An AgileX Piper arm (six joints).
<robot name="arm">
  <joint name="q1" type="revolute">
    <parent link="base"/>
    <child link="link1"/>
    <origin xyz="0 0 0.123" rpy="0 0 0"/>
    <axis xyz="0 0 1"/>
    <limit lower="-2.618" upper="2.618"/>
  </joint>
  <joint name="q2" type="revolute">
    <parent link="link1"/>
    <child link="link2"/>
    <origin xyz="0 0 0" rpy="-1.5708 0 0"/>
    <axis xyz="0 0 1"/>
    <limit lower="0" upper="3.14"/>
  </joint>
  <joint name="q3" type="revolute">
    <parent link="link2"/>
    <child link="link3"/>
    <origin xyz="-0.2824 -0.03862 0" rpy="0 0 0"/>
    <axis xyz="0 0 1"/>
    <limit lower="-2.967" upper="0"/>
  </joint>
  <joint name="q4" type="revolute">
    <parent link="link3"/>
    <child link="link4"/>
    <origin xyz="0.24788 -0.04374 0" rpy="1.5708 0 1.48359"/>
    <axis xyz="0 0 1"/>
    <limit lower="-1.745" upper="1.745"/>
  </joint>
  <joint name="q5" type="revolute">
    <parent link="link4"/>
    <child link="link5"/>
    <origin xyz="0 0 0" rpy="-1.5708 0 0"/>
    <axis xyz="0 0 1"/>
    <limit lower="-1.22" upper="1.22"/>
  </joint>
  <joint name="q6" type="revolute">
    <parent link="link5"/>
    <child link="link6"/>
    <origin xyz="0 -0.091 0" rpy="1.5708 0 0"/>
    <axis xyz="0 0 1"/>
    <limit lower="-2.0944" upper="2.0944"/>
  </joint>
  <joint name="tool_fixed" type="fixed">
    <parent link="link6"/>
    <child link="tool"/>
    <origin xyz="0 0 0" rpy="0 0 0"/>
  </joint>
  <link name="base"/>
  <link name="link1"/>
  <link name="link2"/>
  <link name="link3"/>
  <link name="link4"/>
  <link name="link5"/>
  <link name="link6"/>
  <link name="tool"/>
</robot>
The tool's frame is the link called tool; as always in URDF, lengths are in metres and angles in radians.
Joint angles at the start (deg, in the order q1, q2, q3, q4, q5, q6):
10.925, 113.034, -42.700, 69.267, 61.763, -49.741
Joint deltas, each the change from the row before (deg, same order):
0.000, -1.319, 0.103, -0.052, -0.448, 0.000
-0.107, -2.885, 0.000, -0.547, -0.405, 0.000
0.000, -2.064, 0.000, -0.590, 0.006, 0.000
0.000, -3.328, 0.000, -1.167, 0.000, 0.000
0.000, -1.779, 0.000, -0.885, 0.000, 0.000
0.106, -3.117, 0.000, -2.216, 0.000, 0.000
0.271, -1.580, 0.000, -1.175, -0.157, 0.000
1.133, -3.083, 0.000, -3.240, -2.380, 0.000
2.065, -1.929, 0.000, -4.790, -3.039, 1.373
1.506, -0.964, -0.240, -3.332, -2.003, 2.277
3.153, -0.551, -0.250, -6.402, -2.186, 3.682
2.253, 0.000, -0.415, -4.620, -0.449, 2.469
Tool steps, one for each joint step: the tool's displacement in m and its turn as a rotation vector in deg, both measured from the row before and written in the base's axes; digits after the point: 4 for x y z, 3 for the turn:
0.0004, -0.0003, 0.0053, -0.133, -1.426, -0.132
0.0007, -0.0009, 0.0125, -0.005, -3.087, 0.206
-0.0005, -0.0004, 0.0091, 0.104, -2.079, 0.515
-0.0016, -0.0009, 0.0144, 0.009, -3.386, 0.984
-0.0014, -0.0008, 0.0074, -0.165, -1.843, 0.725
-0.0038, -0.0016, 0.0123, -0.737, -3.315, 1.864
-0.0024, -0.0001, 0.0060, -0.528, -1.785, 1.083
-0.0040, 0.0004, 0.0092, -2.778, -4.905, 2.135
-0.0047, 0.0023, 0.0028, -4.355, -3.726, 2.702
-0.0019, 0.0021, 0.0016, -2.964, -1.770, 0.932
-0.0054, 0.0054, -0.0019, -5.188, -1.733, 3.342
-0.0039, 0.0042, -0.0015, -3.403, -0.663, 3.036

